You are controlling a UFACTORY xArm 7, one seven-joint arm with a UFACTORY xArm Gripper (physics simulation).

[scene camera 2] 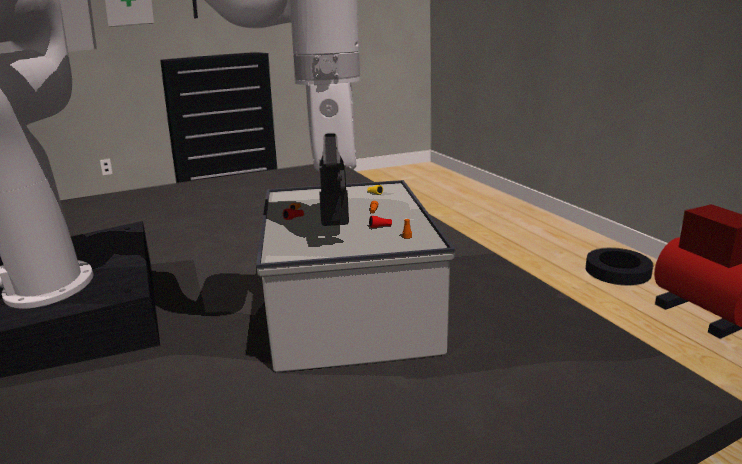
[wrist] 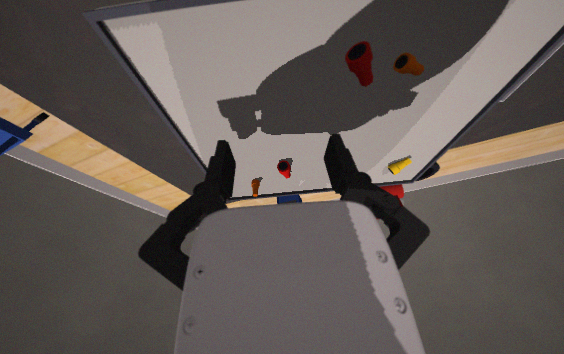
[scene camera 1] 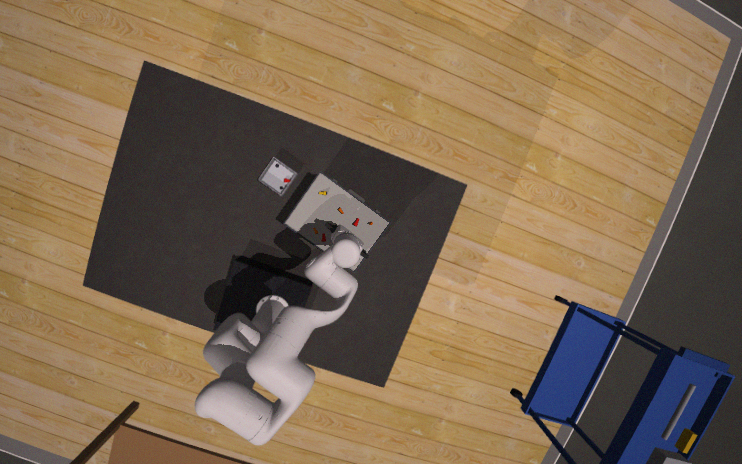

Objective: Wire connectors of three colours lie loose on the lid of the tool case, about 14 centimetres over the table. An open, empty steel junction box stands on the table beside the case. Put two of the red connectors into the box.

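Places are measured from the arm's base along level axes (x back, y right, z up), in millimetres.
Pixels of known places: gripper, fingertip midpoint: [scene camera 2: 334,212] [wrist: 279,149]; arm's base, link origin: [scene camera 2: 49,286] [scene camera 1: 273,310].
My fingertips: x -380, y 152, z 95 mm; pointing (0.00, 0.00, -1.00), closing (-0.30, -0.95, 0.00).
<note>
Ahead of a thing's pixels: the offset from my fingertips to its middle.
The grey junction box @(dz -146, dx -93, dy -318 mm) [scene camera 1: 269,187] stands beside the tool case, with one red connector @(dz -157, dx -92, dy -283 mm) [scene camera 1: 286,180] inside. On the case lid [scene camera 1: 302,212] [scene camera 2: 350,252] [wrist: 200,30], one red connector @(dz -19, dx -57, dy +10 mm) [scene camera 1: 356,222] [scene camera 2: 379,221] [wrist: 284,168] lies on its side towards the end away from the box. Another red connector @(dz -19, dx +35, dy -74 mm) [scene camera 1: 323,237] [scene camera 2: 293,213] [wrist: 360,62] lies in the arm's shadow, close to an orange one @(dz -20, dx +24, dy -109 mm) [scene camera 1: 315,230] [scene camera 2: 295,206] [wrist: 409,64]. My gripper [scene camera 2: 333,219] [wrist: 279,149] is open and empty above the lid, between the two red connectors in scene camera 2. The arm partly hides it in scene camera 1.
A yellow connector @(dz -19, dx -105, dy -132 mm) [scene camera 1: 322,192] [scene camera 2: 375,189] [wrist: 400,165] lies at the lid's box end. One orange connector @(dz -20, dx -72, dy -53 mm) [scene camera 1: 340,210] [scene camera 2: 373,206] lies mid-lid; another orange one @(dz -14, dx -71, dy +58 mm) [scene camera 1: 370,222] [scene camera 2: 407,228] [wrist: 255,186] stands upright near the edge. The case rises between gripper and box.
</note>
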